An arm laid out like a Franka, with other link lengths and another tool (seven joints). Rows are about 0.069 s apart.
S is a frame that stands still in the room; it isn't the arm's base.
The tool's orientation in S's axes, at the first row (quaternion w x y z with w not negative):
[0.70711, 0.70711, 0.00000, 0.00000]
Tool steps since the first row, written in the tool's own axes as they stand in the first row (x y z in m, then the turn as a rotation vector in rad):
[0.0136, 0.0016, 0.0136, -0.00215, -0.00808, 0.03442]
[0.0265, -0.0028, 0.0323, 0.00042, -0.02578, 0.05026]
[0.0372, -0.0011, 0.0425, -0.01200, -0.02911, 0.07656]
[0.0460, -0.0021, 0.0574, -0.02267, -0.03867, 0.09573]
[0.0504, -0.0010, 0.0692, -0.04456, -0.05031, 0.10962]
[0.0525, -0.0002, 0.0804, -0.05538, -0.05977, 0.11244]
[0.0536, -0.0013, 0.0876, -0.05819, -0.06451, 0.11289]
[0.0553, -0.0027, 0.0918, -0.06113, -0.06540, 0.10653]
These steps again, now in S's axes. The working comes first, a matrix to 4 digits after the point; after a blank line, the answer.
The tool's axes in the first row as the columns of a matrix, in S's axes (used below as rounded here):
[1.0000, 0.0000, 0.0000]
[0.0000, 0.0000, -1.0000]
[0.0000, 1.0000, 0.0000]

[0.0136, -0.0136, 0.0016, -0.00215, -0.03442, -0.00808]
[0.0265, -0.0323, -0.0028, 0.00042, -0.05026, -0.02578]
[0.0372, -0.0425, -0.0011, -0.01200, -0.07656, -0.02911]
[0.0460, -0.0574, -0.0021, -0.02267, -0.09573, -0.03867]
[0.0504, -0.0692, -0.0010, -0.04456, -0.10962, -0.05031]
[0.0525, -0.0804, -0.0002, -0.05538, -0.11244, -0.05977]
[0.0536, -0.0876, -0.0013, -0.05819, -0.11289, -0.06451]
[0.0553, -0.0918, -0.0027, -0.06113, -0.10653, -0.06540]

